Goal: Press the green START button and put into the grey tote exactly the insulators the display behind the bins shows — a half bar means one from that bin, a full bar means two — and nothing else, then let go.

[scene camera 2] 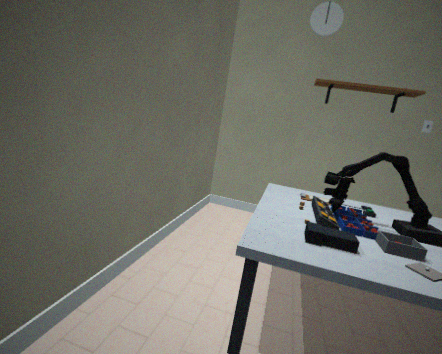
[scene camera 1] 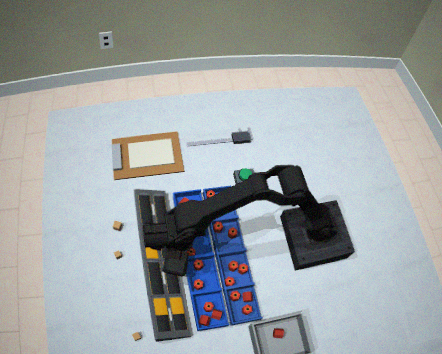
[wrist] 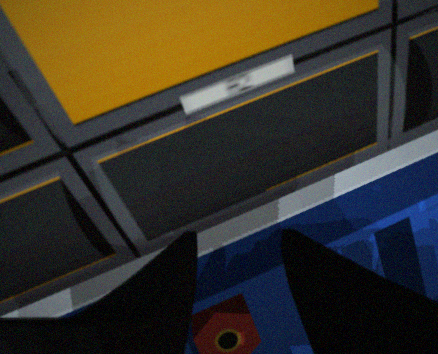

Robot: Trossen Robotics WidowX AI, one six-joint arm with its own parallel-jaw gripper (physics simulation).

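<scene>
My gripper (scene camera 2: 336,204) (wrist: 239,241) points down into the back row of blue bins (scene camera 1: 211,279) (wrist: 270,302), beside the display (scene camera 1: 172,336) (scene camera 2: 325,214) (wrist: 240,145). Its fingers stand apart. A red insulator (wrist: 227,322) with a dark hole lies in the bin between them, with a gap to the right finger. In scene camera 1 the arm hides the fingertips. Other red insulators (scene camera 1: 198,264) lie in the bins. The display shows yellow bars (scene camera 1: 160,306); the arm covers part of it. The grey tote (scene camera 1: 295,345) (scene camera 2: 402,248) holds a red insulator (scene camera 1: 278,333). The green START button (scene camera 1: 245,174) stands beyond the arm.
A clipboard (scene camera 1: 150,153) and a caliper (scene camera 1: 215,142) lie beyond the bins. Small wooden cubes (scene camera 1: 117,225) (scene camera 1: 137,336) lie behind the display. A black box (scene camera 2: 331,237) stands at its end. A flat plate (scene camera 2: 425,271) lies near the table edge. The arm's base (scene camera 1: 300,250) stands opposite.
</scene>
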